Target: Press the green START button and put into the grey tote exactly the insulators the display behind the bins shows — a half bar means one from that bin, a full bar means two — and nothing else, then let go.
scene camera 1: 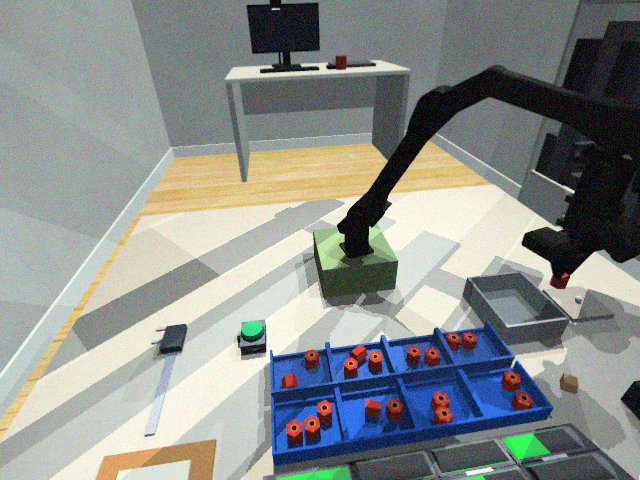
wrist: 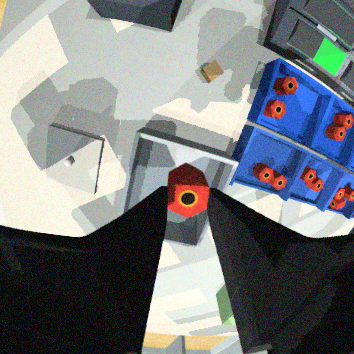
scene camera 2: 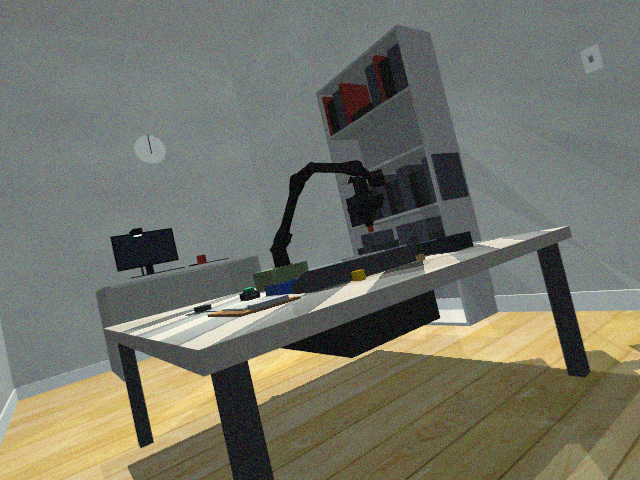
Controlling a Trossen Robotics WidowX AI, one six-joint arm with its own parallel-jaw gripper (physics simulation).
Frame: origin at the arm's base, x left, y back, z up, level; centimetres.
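Seen in the pictures: gripper, between the fingertips: [scene camera 1: 561,275] [wrist: 187,194] [scene camera 2: 370,227]; arm's base, origin of its link: [scene camera 1: 356,248] [scene camera 2: 282,266].
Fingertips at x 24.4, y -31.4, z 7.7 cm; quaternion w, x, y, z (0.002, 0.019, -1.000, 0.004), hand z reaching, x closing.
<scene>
Offsets run from my fingertips to a thing's top centre. "*": to the spot under its first point.
My gripper [scene camera 1: 559,274] [scene camera 2: 370,225] [wrist: 187,194] is shut on a red hexagonal insulator @(dx +0.0, dy +0.0, dz +0.4 cm) [scene camera 1: 559,281] [scene camera 2: 370,229] [wrist: 188,200], held high above the table. In the wrist view it overlaps the grey tote @(dx +0.4, dy +6.9, dz -10.7 cm) [scene camera 1: 537,331] [wrist: 187,149] and hides part of its inside; no insulator shows in the visible part. The blue bins [scene camera 1: 361,445] [scene camera 2: 279,287] [wrist: 306,112] stand beside the tote, each with two or three insulators. The display [scene camera 1: 469,456] [wrist: 304,39] shows a half green bar at one end and other bars cut by the frame. The green START button @(dx -52.3, dy +19.7, dz -12.0 cm) [scene camera 1: 252,330] [scene camera 2: 248,290] is left of the bins.
A flat plate with a knob @(dx +17.0, dy +4.2, dz -15.3 cm) [scene camera 1: 594,305] [wrist: 75,162] lies beside the tote. A brown block @(dx -3.3, dy -10.1, dz -14.1 cm) [scene camera 1: 569,382] [wrist: 212,71] lies near the bins' end. A dark box @(* dx +2.2, dy -16.2, dz -13.5 cm) [scene camera 1: 633,398] [wrist: 140,11] stands farther off. A yellow block @(dx -45.4, dy -24.2, dz -13.3 cm) [scene camera 2: 358,274] is near the table edge. The arm stands on a green base [scene camera 1: 359,281].
</scene>
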